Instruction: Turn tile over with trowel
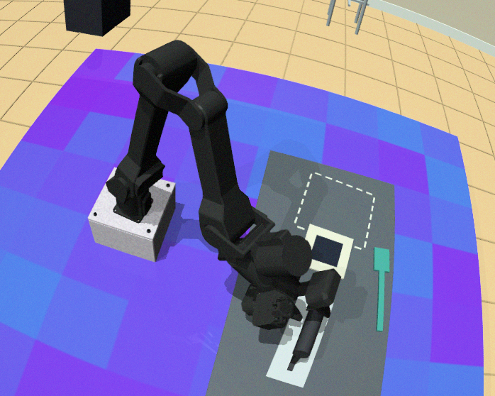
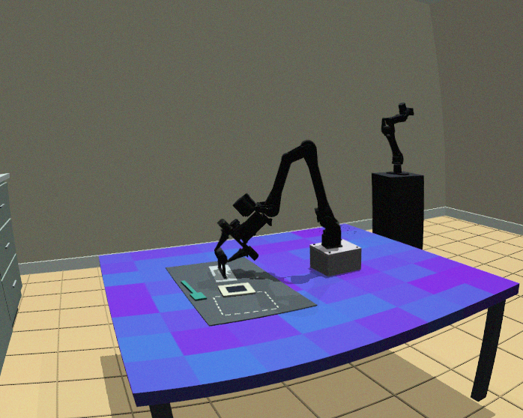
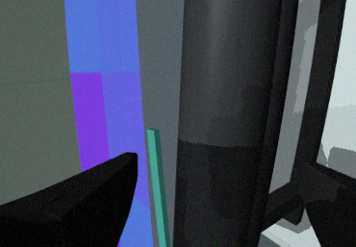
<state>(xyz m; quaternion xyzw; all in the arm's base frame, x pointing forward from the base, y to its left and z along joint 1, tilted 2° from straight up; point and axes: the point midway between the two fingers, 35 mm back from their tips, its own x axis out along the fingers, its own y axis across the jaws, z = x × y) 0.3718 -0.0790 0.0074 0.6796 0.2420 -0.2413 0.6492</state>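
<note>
The dark mat is 130 mm to the left of my gripper tip and 90 mm below it. Round my gripper tip: cream tile 200 mm to the left, 70 mm below, 10 mm behind; green trowel 170 mm to the left, 130 mm ahead, 70 mm below.
</note>
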